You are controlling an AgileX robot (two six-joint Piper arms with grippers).
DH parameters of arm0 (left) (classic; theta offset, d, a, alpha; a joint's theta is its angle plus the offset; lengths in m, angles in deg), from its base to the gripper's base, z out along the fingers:
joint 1: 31.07 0.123 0 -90
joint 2: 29.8 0 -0.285 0
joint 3: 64.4 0 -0.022 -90
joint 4: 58.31 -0.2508 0 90
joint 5: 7.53 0 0.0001 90
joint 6: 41.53 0.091 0 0
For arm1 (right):
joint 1: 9.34 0.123 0 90
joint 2: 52.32 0 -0.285 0
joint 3: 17.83 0 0.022 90
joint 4: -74.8 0.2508 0 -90
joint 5: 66.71 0 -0.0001 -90
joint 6: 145.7 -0.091 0 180
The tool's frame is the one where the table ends.
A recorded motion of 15 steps. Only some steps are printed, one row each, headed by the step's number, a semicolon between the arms.
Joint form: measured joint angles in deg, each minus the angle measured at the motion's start. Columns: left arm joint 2, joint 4, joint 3, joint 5, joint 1, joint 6; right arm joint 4, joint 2, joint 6, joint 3, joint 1, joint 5.
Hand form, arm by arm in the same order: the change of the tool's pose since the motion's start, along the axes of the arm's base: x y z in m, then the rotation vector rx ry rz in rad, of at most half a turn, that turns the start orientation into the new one. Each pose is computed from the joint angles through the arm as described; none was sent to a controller.
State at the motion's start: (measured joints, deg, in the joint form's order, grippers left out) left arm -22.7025 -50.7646 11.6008 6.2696 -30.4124 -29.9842; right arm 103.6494 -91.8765 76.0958 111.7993 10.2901 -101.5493
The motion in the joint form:
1: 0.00 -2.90 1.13 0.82 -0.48 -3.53; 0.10 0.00 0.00 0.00 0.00 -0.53
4: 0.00 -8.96 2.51 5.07 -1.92 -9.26; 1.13 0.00 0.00 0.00 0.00 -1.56
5: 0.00 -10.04 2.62 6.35 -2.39 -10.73; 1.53 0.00 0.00 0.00 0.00 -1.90
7: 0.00 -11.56 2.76 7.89 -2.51 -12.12; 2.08 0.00 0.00 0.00 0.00 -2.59
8: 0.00 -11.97 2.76 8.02 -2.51 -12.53; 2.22 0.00 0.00 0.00 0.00 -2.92
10: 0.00 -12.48 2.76 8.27 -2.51 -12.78; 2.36 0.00 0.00 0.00 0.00 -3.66
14: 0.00 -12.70 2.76 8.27 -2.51 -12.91; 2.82 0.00 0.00 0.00 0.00 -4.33
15: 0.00 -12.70 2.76 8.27 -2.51 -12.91; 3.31 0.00 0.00 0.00 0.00 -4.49
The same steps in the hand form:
1: 0.0005 0.0005 -0.0080 -0.0108 0.0355 0.0041; -0.0006 0.0002 -0.0006 -0.0011 0.0082 0.0045
4: -0.0002 0.0018 -0.0228 -0.0022 0.1343 0.0071; -0.0020 0.0013 -0.0012 0.0106 0.0290 0.0134
5: -0.0007 0.0020 -0.0254 -0.0075 0.1584 0.0075; -0.0025 0.0017 -0.0014 0.0154 0.0361 0.0164
7: -0.0013 0.0029 -0.0285 -0.0041 0.1871 0.0162; -0.0034 0.0023 -0.0019 0.0210 0.0491 0.0226
8: -0.0014 0.0032 -0.0287 -0.0040 0.1891 0.0191; -0.0038 0.0025 -0.0022 0.0216 0.0546 0.0255
10: -0.0015 0.0035 -0.0291 0.0007 0.1931 0.0219; -0.0047 0.0029 -0.0029 0.0202 0.0659 0.0320
14: -0.0015 0.0036 -0.0290 0.0022 0.1930 0.0230; -0.0056 0.0034 -0.0034 0.0244 0.0780 0.0381
15: -0.0015 0.0036 -0.0290 0.0022 0.1930 0.0230; -0.0059 0.0038 -0.0033 0.0317 0.0830 0.0399

